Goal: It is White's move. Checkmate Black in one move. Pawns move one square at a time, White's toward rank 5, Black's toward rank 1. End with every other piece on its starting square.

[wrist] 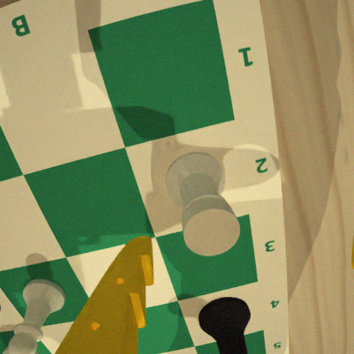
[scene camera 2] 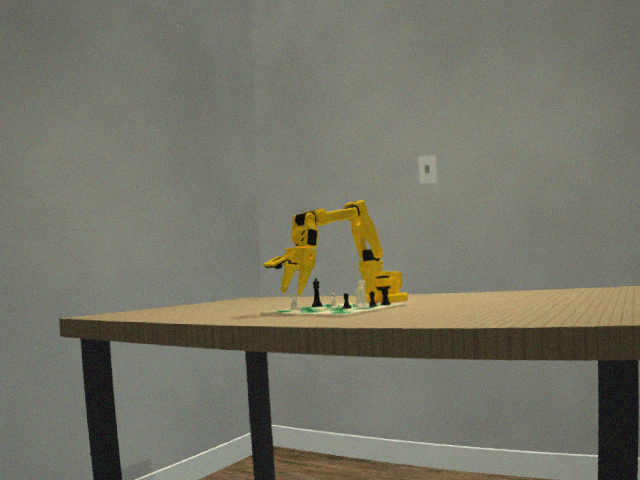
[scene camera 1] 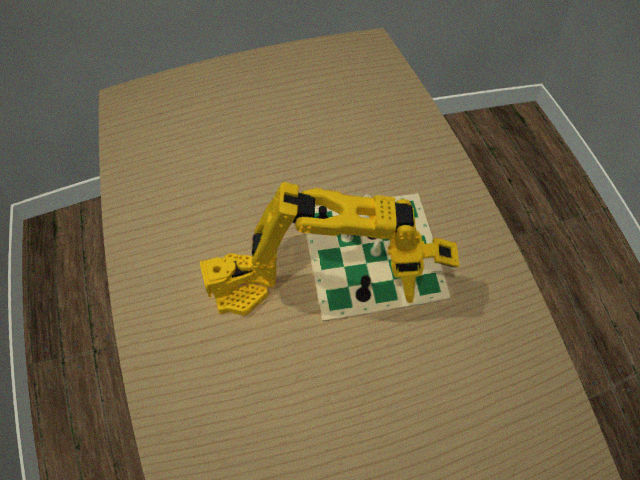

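Pixels of known places: end effector, tool point: point(scene camera 2: 299, 293) point(scene camera 1: 408, 270); arm's base, origin of the base link: point(scene camera 1: 248, 283).
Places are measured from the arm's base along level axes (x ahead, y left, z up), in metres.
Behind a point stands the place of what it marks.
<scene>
The board point(scene camera 1: 437, 295) {x 0.293, y -0.118, z 0.006 m} point(wrist: 245, 30) lies on the table. My gripper point(scene camera 1: 409, 297) point(scene camera 2: 293, 292) {x 0.250, y -0.074, z 0.041 m} point(wrist: 247, 245) is open above it, low over file A. A flat-topped white piece point(scene camera 2: 294, 302) {x 0.252, y -0.086, z 0.022 m} point(wrist: 207, 220) stands upright on A2; in the wrist view it shows between the jaws, which do not press on it. A black piece point(scene camera 1: 363, 292) {x 0.170, y -0.083, z 0.027 m} point(wrist: 225, 317) stands on A4. A white piece point(scene camera 1: 376, 248) {x 0.218, y -0.012, z 0.027 m} point(wrist: 44, 295) stands on C3 and another white piece point(scene camera 1: 347, 238) {x 0.181, y 0.028, z 0.013 m} near D4. The gripper hides squares A2 and B2 in the first scene view.
A black piece point(scene camera 1: 323, 210) {x 0.154, y 0.078, z 0.039 m} stands on the board's far left part. A tall black piece point(scene camera 2: 316, 293) {x 0.178, y -0.076, z 0.035 m}, a tall white piece point(scene camera 2: 360, 294) {x 0.233, y 0.064, z 0.034 m} and a wide-topped black piece point(scene camera 2: 385, 295) {x 0.158, y 0.084, z 0.026 m} show in the side view. The arm spans over the board and partly hides its far rows.
</scene>
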